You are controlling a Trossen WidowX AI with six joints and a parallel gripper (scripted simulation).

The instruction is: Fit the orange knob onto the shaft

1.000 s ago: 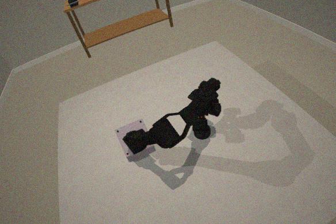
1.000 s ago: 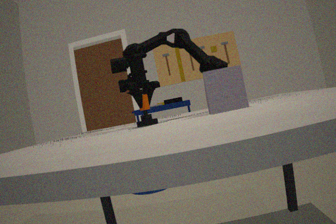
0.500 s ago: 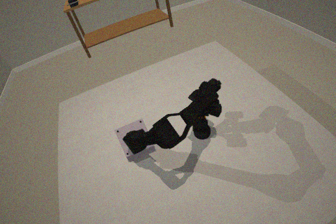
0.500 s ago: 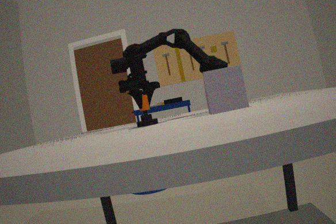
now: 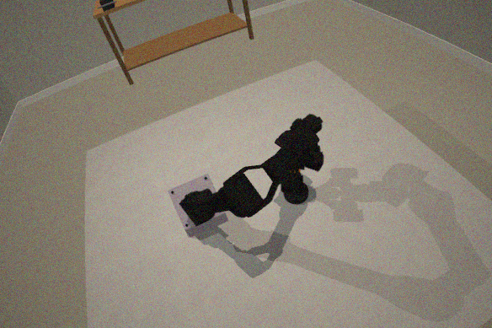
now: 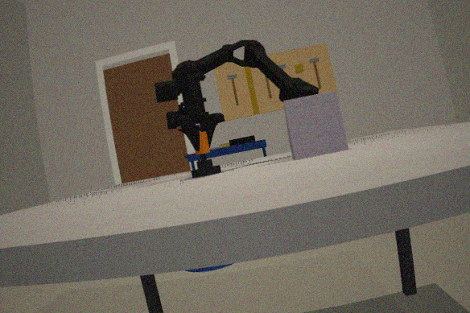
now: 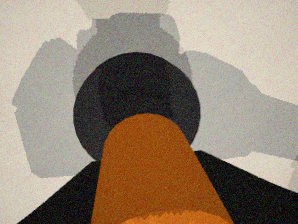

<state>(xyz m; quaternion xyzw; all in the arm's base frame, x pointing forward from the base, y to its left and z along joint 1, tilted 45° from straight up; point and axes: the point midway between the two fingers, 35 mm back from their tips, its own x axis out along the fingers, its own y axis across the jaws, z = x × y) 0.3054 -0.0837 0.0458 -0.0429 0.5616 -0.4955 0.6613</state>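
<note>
The orange knob lies 20 mm above my gripper tip. From my gripper tip the other things lie so: round pedestal 40 mm below.
</note>
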